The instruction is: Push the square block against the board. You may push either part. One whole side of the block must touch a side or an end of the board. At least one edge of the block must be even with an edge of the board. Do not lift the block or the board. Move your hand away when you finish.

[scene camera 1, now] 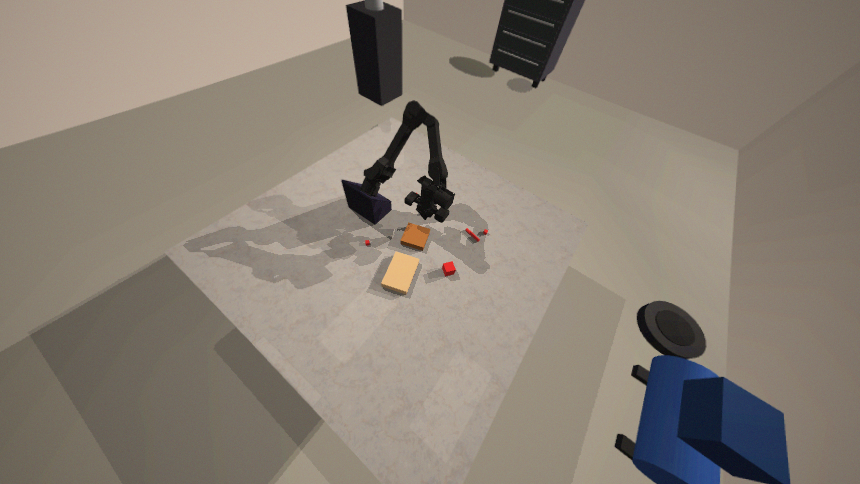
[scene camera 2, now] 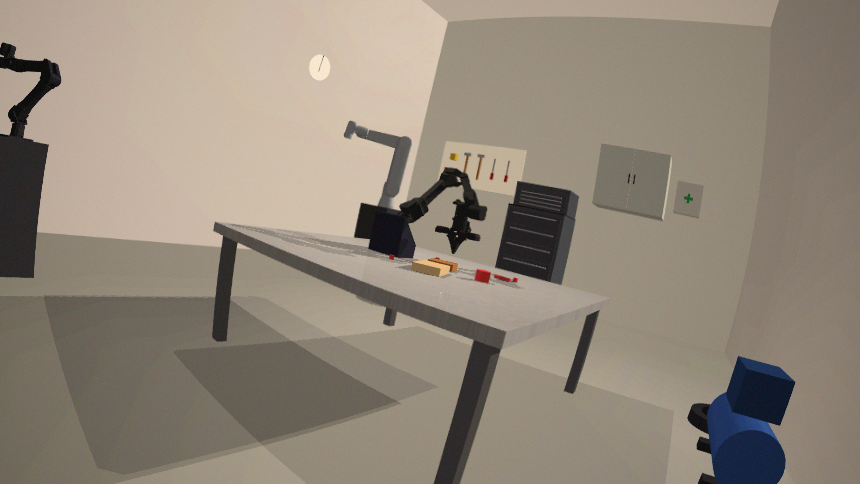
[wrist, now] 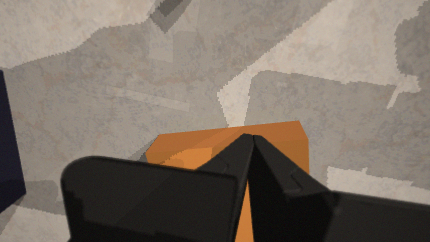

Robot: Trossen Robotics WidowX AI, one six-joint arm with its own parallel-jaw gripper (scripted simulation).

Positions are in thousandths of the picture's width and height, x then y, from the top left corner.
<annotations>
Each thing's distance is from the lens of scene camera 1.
tan board (scene camera 1: 465, 569): 1.00 m
</annotations>
